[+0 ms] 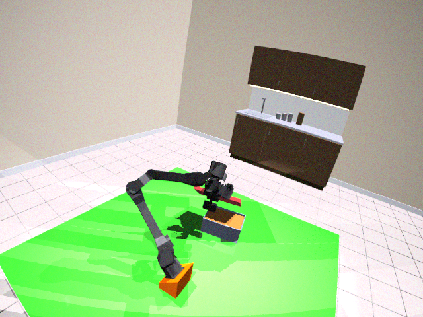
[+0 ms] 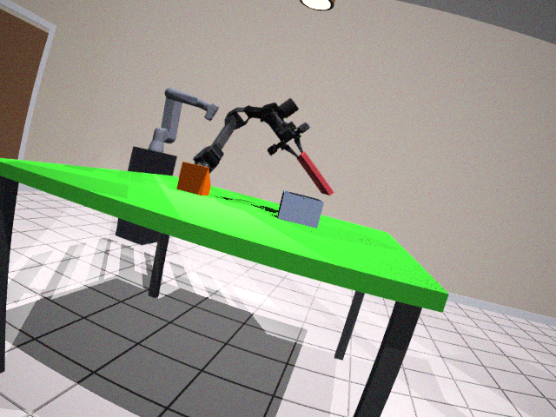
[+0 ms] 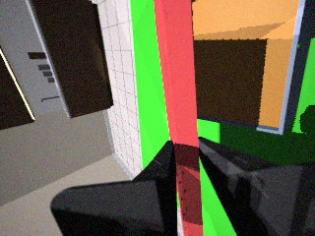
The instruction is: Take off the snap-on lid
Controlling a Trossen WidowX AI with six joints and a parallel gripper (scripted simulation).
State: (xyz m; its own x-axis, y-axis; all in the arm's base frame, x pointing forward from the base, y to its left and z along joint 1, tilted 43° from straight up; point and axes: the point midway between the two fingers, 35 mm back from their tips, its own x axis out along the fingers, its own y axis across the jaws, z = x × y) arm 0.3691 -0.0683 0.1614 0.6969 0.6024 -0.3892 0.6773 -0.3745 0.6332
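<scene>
My gripper tip is now 6 cm short of the lid, 1 cm to the right of it and 5 cm above it. Round my gripper tip: storage box: 5 cm ahead, 5 cm to the right, 19 cm below.
</scene>
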